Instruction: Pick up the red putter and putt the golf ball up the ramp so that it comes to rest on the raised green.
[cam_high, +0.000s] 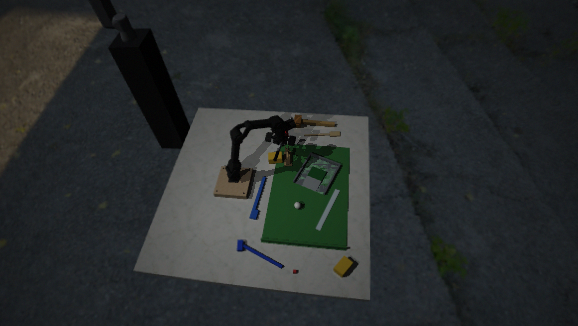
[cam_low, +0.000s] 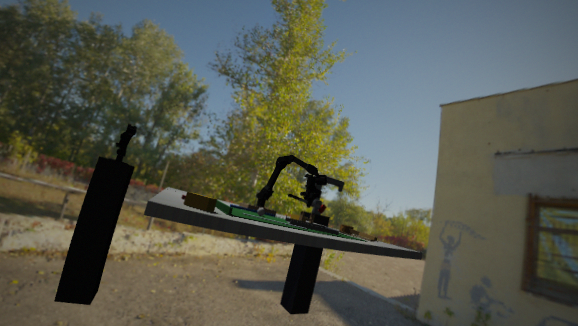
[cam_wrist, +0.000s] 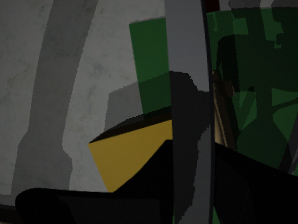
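Right now the white golf ball is 380 mm to the right of my gripper tip, 130 mm ahead of it and 90 mm below it. Also, from my gripper tip: green mat (270 mm to the right, 190 mm ahead, 110 mm below); then blue putter (700 mm to the right, 100 mm below, 80 mm behind).
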